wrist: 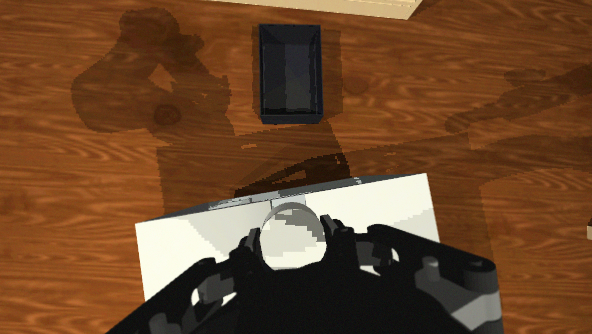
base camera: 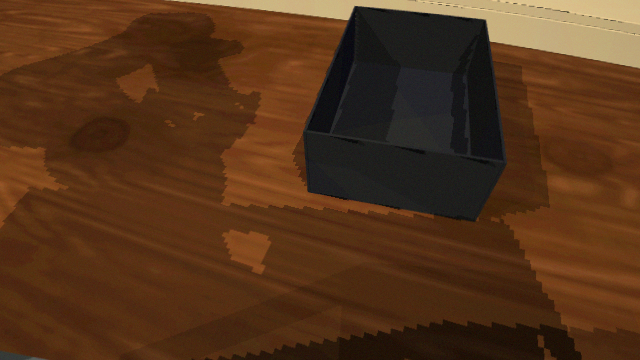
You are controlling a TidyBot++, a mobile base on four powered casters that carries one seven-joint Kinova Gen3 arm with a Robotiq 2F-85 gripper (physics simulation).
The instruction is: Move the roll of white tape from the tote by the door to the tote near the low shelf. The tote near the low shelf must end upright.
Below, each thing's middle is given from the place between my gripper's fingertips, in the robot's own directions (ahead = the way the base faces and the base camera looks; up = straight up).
Now: hand right at the roll of white tape (wrist: 292,236).
